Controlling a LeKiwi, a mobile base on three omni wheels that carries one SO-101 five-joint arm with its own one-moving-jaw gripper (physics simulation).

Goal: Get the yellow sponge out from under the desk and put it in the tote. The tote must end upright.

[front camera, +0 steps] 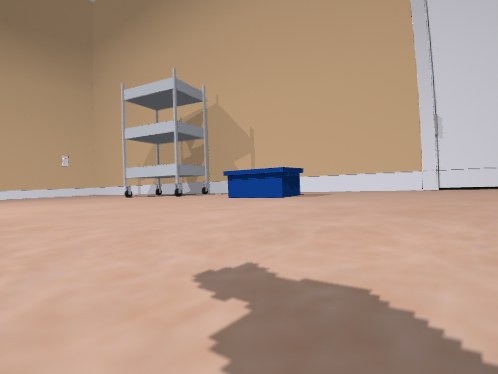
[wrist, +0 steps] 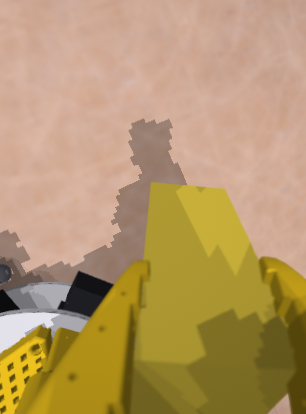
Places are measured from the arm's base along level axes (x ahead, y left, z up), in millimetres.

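Pixels of known places: end effector, tool point: (wrist: 150, 275).
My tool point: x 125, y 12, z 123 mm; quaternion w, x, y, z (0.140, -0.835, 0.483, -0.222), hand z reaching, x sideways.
Ahead of a thing's pixels: the offset from my tool point to its middle. Level surfaces: height alone.
The yellow sponge {dy -24, dx -4, dz -21 mm} (wrist: 185, 280) is a plain yellow block in the lower right of the wrist view. My gripper (wrist: 205, 265) is shut on it, with one jaw pressed on its left side and the other on its right side. The sponge's far end reaches past the jaw tips, above the floor. The blue tote {dy -103, dx +1180, dz -152 mm} (front camera: 256, 185) stands upright on the floor near the far wall, a little right of centre in the front camera view. Its inside is hidden from this low angle. The gripper and sponge do not show in the front camera view. The desk does not show in either view.
A grey three-shelf cart (front camera: 176, 125) on casters stands just left of the tote, near the tan wall (front camera: 325, 90). A white door (front camera: 470, 100) is at the far right. The arm's shadow lies on the floor {dz -212 mm} (front camera: 125, 250) (wrist: 240, 90). Part of my base (wrist: 40, 320) shows at the wrist view's lower left.
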